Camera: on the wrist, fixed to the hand. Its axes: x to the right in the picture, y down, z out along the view.
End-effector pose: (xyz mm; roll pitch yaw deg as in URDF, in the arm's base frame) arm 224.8 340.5 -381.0 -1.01 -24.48 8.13
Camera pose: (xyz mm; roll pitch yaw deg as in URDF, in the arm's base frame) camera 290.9 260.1 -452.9 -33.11 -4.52 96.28
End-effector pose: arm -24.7 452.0 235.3 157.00 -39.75 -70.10
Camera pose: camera 78.4 506.2 284.7 -148.28 -16.54 -169.48
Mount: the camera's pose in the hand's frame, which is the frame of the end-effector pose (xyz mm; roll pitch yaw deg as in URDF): 19.4 -87.4 -89.4 -8.54 -4.36 86.44
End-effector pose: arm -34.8 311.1 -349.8 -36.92 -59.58 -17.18
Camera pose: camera -46.3 185.3 -342.7 -72.88 12.62 42.38
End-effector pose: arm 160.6 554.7 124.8 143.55 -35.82 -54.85
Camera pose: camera 263.8 622.5 152.4 -149.76 -27.78 -161.94
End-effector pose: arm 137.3 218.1 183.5 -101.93 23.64 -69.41
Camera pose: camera 93.2 138.0 271.0 100.50 68.62 131.71
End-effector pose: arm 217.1 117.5 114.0 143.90 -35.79 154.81
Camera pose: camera 161.4 7.5 142.2 -149.88 -27.52 47.98
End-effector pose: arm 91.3 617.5 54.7 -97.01 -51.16 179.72
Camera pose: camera 155.6 695.3 131.1 -100.84 35.24 176.49
